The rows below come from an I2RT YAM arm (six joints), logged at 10 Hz.
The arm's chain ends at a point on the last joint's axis. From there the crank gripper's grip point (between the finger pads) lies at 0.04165 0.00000 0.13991 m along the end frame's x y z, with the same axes.
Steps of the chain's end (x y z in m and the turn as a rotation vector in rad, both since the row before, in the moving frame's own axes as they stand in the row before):
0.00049, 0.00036, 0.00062, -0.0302, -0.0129, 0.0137
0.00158, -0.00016, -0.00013, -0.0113, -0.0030, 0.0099
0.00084, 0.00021, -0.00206, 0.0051, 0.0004, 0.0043
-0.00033, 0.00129, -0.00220, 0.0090, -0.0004, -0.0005
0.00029, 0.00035, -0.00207, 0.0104, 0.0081, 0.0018
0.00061, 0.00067, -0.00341, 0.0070, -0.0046, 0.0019
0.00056, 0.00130, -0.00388, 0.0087, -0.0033, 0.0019
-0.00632, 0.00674, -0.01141, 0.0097, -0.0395, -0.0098
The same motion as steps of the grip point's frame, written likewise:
-0.00135, 0.00515, 0.00107, -0.0302, -0.0129, 0.0137
0.00115, 0.00183, -0.00002, -0.0113, -0.0030, 0.0099
0.00090, -0.00032, -0.00208, 0.0051, 0.0004, 0.0043
-0.00039, 0.00001, -0.00219, 0.0090, -0.0004, -0.0005
0.00142, -0.00103, -0.00242, 0.0104, 0.0081, 0.0018
-0.00003, -0.00023, -0.00322, 0.0070, -0.0046, 0.0019
0.00010, 0.00016, -0.00375, 0.0087, -0.0033, 0.0019
-0.01189, 0.00499, -0.00988, 0.0097, -0.0395, -0.0098

